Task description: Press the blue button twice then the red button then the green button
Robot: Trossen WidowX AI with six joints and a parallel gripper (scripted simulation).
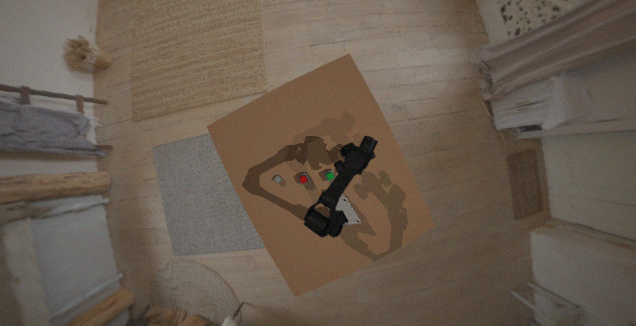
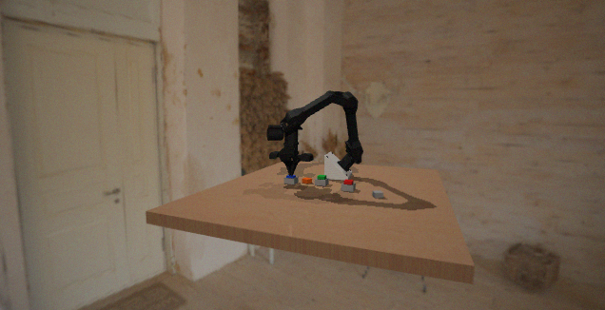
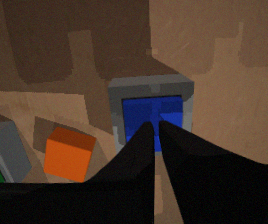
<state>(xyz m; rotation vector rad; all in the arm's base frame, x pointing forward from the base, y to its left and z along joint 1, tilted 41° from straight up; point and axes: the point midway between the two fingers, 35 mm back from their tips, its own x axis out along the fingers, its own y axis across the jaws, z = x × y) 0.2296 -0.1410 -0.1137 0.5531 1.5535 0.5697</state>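
My gripper tip is now 10 mm above the blue button. From my gripper tip the other things lie so: green button (130 mm to the left, 20 mm behind); then red button (260 mm to the left, 20 mm ahead); then orange block (60 mm to the left, 30 mm behind, 20 mm below).
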